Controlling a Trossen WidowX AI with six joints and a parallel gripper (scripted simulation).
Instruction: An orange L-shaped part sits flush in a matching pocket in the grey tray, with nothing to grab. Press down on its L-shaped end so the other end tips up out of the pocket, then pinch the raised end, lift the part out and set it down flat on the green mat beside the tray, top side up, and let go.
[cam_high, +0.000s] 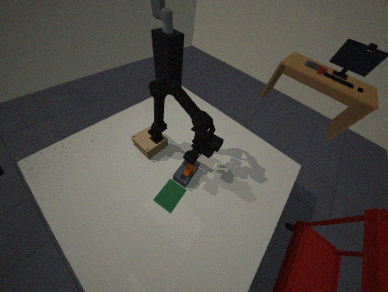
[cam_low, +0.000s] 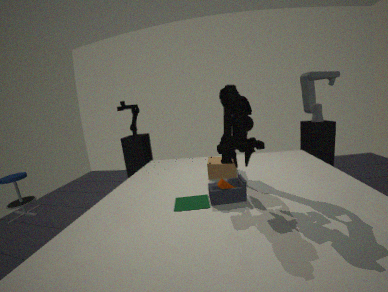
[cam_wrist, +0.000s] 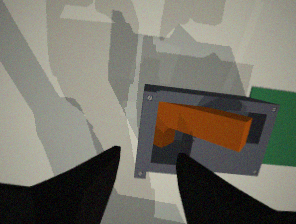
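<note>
Now: gripper tip 10 mm past the orange L-shaped part, 40 mm to the left of it and 100 mm above it. Round my gripper tip: tray (70 mm to the right, 150 mm below); then green mat (20 mm ahead, 220 mm to the right, 160 mm below).
</note>
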